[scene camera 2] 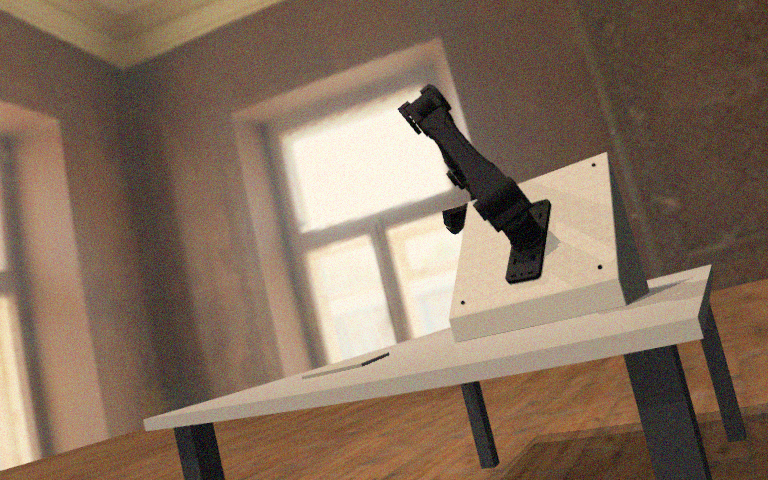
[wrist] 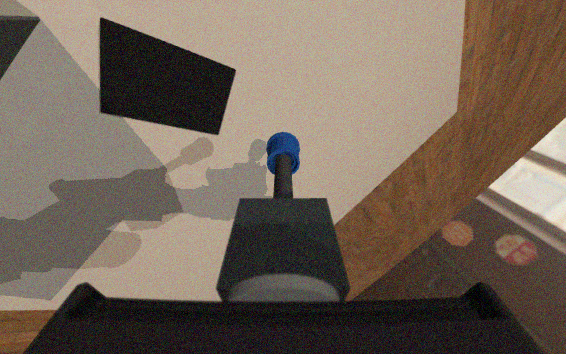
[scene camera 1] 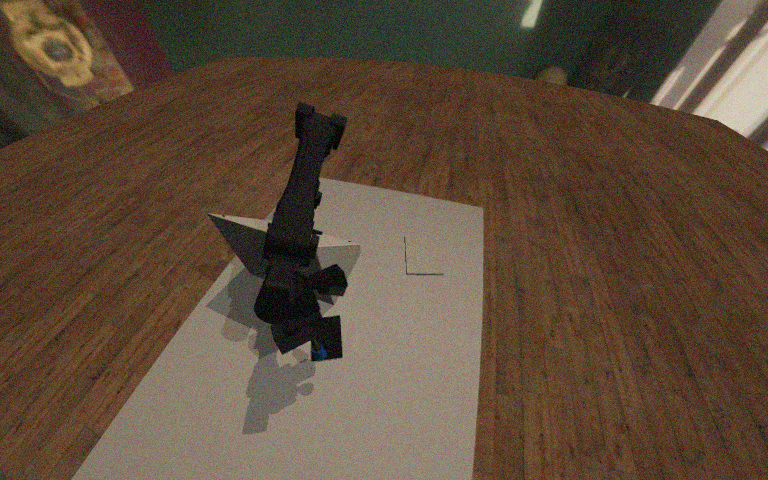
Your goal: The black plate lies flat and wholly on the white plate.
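Seen in the pictures: hand, its tool point: (wrist: 283, 147) (scene camera 1: 320, 355); arm's base, origin of its link: (scene camera 2: 530, 241).
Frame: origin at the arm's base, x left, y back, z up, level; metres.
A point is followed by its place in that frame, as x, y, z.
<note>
The black plate (scene camera 1: 333, 333) @(-0.201, -0.222, -0.146) (wrist: 165, 80) @(-0.208, -0.210, -0.146) lies flat on the white table; in scene camera 2 it does not show. The thin white plate (scene camera 1: 424, 255) @(0.180, -0.385, -0.149) (scene camera 2: 339, 367) @(0.243, -0.348, -0.149) lies flat on the table, to the right of the black plate in scene camera 1, apart from it; its left and lower edges show as dark lines. It does not show in the wrist view. My gripper, a blue suction cup (scene camera 1: 318, 351) (wrist: 283, 150), bears nothing. It hangs above the table; the wrist view shows the black plate to its left, apart from it, and the cup's shadow off its tip.
The arm stands on a tilted, wedge-shaped white base (scene camera 1: 235, 234) @(-0.135, 0.087, 0.084) (scene camera 2: 583, 226) @(-0.005, 0.109, -0.002). The white table top (scene camera 1: 430, 396) @(-0.250, -0.533, -0.156) (scene camera 2: 407, 370) @(0.433, -0.030, -0.155) (wrist: 350, 75) @(-0.370, -0.421, -0.155) stands on dark legs (scene camera 2: 480, 424) over a brown wooden floor (scene camera 1: 594, 283) (wrist: 505, 75). Shadows of the arm and base fall across the table top.
</note>
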